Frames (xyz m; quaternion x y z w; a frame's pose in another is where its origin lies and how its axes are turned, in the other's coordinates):
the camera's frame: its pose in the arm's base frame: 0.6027 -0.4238 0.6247 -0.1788 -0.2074 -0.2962 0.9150
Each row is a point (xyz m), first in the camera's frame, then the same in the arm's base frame.
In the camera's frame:
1: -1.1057 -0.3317 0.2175
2: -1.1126 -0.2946 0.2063
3: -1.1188 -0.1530 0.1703
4: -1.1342 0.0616 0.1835
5: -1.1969 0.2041 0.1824
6: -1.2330 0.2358 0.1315
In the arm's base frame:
1: -0.4778 -0.0608 0.3406
2: -0.4569 -0.0344 0.3201
3: -0.3644 0.0600 0.2576
4: -0.2471 0.2363 0.2174
5: -0.2053 0.3736 0.1570
6: -0.1985 0.3917 0.0897

